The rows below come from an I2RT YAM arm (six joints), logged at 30 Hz.
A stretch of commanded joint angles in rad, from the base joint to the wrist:
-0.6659, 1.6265, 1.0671, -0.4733, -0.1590, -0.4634
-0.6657, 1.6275, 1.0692, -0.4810, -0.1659, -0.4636
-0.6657, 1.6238, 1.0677, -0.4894, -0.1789, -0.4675
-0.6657, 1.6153, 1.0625, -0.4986, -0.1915, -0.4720
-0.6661, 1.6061, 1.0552, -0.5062, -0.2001, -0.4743
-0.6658, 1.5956, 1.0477, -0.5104, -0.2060, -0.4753
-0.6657, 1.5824, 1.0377, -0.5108, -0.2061, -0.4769
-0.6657, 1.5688, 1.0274, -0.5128, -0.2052, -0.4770
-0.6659, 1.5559, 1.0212, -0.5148, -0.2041, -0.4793
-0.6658, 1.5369, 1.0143, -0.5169, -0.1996, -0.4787
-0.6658, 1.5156, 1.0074, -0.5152, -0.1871, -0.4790
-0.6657, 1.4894, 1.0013, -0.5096, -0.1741, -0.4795
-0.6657, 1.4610, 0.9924, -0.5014, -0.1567, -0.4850
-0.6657, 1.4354, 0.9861, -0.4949, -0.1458, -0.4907
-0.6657, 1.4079, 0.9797, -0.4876, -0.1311, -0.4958
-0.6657, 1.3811, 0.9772, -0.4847, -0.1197, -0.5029
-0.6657, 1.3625, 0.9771, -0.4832, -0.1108, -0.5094
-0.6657, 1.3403, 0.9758, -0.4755, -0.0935, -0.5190
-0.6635, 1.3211, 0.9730, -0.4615, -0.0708, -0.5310
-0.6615, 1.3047, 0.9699, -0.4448, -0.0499, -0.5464
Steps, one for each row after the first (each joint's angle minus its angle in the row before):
0.0002, 0.0010, 0.0021, -0.0077, -0.0069, -0.0002
0.0000, -0.0037, -0.0015, -0.0084, -0.0130, -0.0039
0.0000, -0.0085, -0.0052, -0.0092, -0.0126, -0.0045
-0.0004, -0.0092, -0.0073, -0.0076, -0.0086, -0.0023
0.0003, -0.0105, -0.0075, -0.0042, -0.0059, -0.0010
0.0001, -0.0132, -0.0100, -0.0004, -0.0001, -0.0016
0.0000, -0.0136, -0.0103, -0.0020, 0.0009, -0.0001
-0.0002, -0.0129, -0.0062, -0.0020, 0.0011, -0.0023
0.0001, -0.0190, -0.0069, -0.0021, 0.0045, 0.0006
0.0000, -0.0213, -0.0069, 0.0017, 0.0125, -0.0003
0.0001, -0.0262, -0.0061, 0.0056, 0.0130, -0.0005
0.0000, -0.0284, -0.0089, 0.0082, 0.0174, -0.0055
0.0000, -0.0256, -0.0063, 0.0065, 0.0109, -0.0057
0.0000, -0.0275, -0.0064, 0.0073, 0.0147, -0.0051
0.0000, -0.0268, -0.0025, 0.0029, 0.0114, -0.0071
0.0000, -0.0186, -0.0001, 0.0015, 0.0089, -0.0065
0.0000, -0.0222, -0.0013, 0.0077, 0.0173, -0.0096
0.0022, -0.0192, -0.0028, 0.0140, 0.0227, -0.0120
0.0020, -0.0164, -0.0031, 0.0167, 0.0209, -0.0154

